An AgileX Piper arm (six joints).
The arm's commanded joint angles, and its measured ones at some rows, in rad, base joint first. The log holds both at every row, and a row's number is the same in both.
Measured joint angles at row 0: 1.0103, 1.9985, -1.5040, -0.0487, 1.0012, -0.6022
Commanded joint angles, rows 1 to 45: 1.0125, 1.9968, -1.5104, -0.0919, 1.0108, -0.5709; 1.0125, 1.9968, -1.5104, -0.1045, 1.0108, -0.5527; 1.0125, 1.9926, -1.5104, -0.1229, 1.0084, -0.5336; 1.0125, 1.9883, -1.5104, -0.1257, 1.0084, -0.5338; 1.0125, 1.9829, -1.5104, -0.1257, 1.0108, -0.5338; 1.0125, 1.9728, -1.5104, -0.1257, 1.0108, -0.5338; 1.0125, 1.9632, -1.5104, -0.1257, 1.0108, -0.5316; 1.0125, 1.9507, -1.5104, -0.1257, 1.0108, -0.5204; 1.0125, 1.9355, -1.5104, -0.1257, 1.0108, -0.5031; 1.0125, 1.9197, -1.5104, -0.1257, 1.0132, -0.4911; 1.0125, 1.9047, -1.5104, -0.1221, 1.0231, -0.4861; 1.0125, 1.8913, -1.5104, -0.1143, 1.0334, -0.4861; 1.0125, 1.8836, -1.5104, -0.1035, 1.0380, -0.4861; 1.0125, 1.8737, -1.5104, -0.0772, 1.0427, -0.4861; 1.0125, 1.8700, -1.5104, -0.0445, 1.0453, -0.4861; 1.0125, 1.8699, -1.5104, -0.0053, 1.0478, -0.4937; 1.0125, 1.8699, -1.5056, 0.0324, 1.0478, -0.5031; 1.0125, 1.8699, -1.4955, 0.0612, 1.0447, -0.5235; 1.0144, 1.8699, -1.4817, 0.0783, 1.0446, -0.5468; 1.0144, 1.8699, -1.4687, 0.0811, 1.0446, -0.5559; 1.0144, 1.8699, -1.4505, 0.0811, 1.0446, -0.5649; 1.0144, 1.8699, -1.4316, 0.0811, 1.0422, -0.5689; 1.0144, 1.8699, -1.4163, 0.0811, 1.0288, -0.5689; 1.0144, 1.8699, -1.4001, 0.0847, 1.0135, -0.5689; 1.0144, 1.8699, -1.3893, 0.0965, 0.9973, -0.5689; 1.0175, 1.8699, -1.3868, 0.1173, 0.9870, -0.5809; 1.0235, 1.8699, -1.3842, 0.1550, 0.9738, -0.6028; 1.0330, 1.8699, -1.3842, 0.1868, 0.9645, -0.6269; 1.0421, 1.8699, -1.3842, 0.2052, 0.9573, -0.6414; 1.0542, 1.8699, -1.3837, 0.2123, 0.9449, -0.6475; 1.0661, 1.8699, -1.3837, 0.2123, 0.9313, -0.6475; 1.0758, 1.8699, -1.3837, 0.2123, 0.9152, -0.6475; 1.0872, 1.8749, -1.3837, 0.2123, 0.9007, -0.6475; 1.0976, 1.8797, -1.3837, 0.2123, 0.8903, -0.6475; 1.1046, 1.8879, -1.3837, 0.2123, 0.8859, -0.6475; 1.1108, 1.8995, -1.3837, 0.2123, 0.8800, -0.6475; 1.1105, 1.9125, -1.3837, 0.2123, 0.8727, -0.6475; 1.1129, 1.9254, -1.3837, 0.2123, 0.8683, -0.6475; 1.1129, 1.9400, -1.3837, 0.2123, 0.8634, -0.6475; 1.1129, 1.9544, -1.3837, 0.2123, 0.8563, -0.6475; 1.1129, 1.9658, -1.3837, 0.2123, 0.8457, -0.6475; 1.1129, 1.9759, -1.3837, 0.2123, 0.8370, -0.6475; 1.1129, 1.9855, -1.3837, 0.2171, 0.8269, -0.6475; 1.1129, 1.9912, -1.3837, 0.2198, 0.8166, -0.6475; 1.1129, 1.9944, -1.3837, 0.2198, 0.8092, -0.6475
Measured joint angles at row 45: 1.1115, 1.9771, -1.3857, 0.2130, 0.8482, -0.6349
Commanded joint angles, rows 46 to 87: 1.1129, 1.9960, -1.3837, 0.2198, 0.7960, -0.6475; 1.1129, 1.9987, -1.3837, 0.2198, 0.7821, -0.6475; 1.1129, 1.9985, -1.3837, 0.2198, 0.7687, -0.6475; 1.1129, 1.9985, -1.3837, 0.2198, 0.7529, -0.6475; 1.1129, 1.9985, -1.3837, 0.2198, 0.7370, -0.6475; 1.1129, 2.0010, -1.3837, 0.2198, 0.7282, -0.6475; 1.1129, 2.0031, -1.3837, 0.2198, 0.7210, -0.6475; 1.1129, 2.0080, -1.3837, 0.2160, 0.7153, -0.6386; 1.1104, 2.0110, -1.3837, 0.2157, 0.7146, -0.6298; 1.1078, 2.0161, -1.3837, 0.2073, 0.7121, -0.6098; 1.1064, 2.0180, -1.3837, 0.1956, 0.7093, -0.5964; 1.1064, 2.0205, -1.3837, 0.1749, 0.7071, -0.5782; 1.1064, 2.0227, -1.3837, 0.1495, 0.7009, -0.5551; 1.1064, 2.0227, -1.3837, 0.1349, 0.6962, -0.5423; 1.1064, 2.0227, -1.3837, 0.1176, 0.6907, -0.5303; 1.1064, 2.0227, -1.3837, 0.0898, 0.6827, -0.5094; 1.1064, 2.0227, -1.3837, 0.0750, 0.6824, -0.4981; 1.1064, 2.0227, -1.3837, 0.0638, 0.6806, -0.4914; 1.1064, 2.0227, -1.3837, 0.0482, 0.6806, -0.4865; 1.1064, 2.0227, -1.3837, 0.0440, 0.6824, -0.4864; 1.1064, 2.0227, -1.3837, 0.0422, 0.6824, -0.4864; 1.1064, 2.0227, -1.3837, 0.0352, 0.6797, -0.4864; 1.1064, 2.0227, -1.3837, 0.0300, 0.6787, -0.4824; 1.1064, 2.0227, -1.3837, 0.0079, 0.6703, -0.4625; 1.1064, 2.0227, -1.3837, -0.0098, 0.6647, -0.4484; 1.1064, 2.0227, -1.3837, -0.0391, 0.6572, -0.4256; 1.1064, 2.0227, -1.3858, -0.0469, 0.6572, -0.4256; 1.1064, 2.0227, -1.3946, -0.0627, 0.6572, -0.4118; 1.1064, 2.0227, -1.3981, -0.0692, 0.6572, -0.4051; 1.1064, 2.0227, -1.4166, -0.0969, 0.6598, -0.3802; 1.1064, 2.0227, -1.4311, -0.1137, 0.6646, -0.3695; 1.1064, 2.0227, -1.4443, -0.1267, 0.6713, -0.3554; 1.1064, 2.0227, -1.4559, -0.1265, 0.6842, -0.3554; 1.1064, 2.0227, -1.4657, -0.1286, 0.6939, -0.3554; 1.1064, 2.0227, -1.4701, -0.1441, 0.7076, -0.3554; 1.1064, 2.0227, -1.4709, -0.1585, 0.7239, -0.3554; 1.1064, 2.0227, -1.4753, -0.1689, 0.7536, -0.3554; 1.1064, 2.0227, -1.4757, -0.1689, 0.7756, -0.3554; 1.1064, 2.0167, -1.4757, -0.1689, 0.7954, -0.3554; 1.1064, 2.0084, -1.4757, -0.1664, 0.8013, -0.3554; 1.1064, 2.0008, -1.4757, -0.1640, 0.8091, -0.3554; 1.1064, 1.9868, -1.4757, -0.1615, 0.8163, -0.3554
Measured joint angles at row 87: 1.1131, 2.0228, -1.4686, -0.1561, 0.7804, -0.3605
